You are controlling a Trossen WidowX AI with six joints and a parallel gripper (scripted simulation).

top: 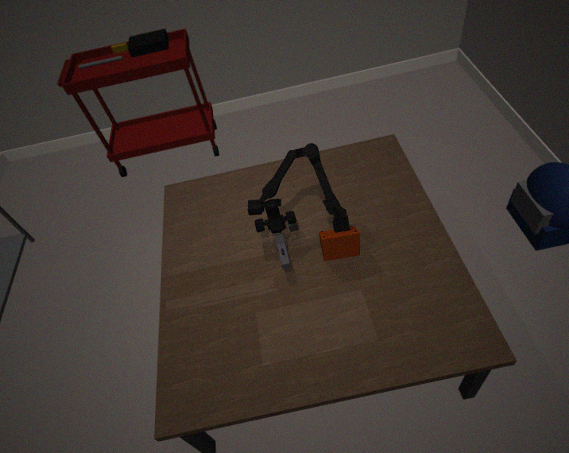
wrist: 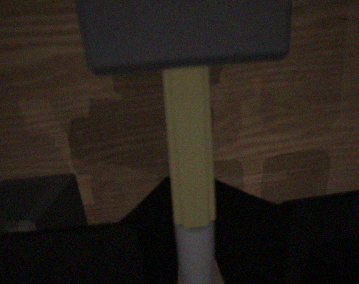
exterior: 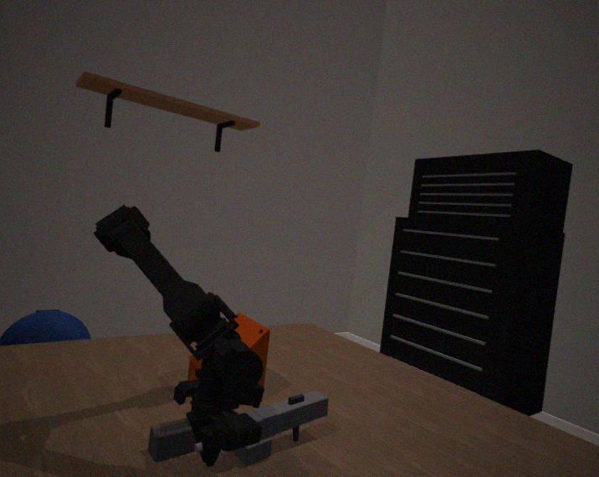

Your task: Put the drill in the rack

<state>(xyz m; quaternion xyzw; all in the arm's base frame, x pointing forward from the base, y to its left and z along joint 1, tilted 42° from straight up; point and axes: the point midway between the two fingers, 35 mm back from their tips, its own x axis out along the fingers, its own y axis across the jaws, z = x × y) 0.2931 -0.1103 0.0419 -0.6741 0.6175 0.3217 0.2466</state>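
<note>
The drill is 40 mm to the left of my gripper tip and 40 mm above it. Also, from my gripper tip: grey housing block (20 mm behind, 140 mm to the left, 40 mm above); then small dark key (20 mm behind, 170 mm to the left, 40 mm above); then small grey rack (70 mm behind, 40 mm to the right, 10 mm above).
</note>
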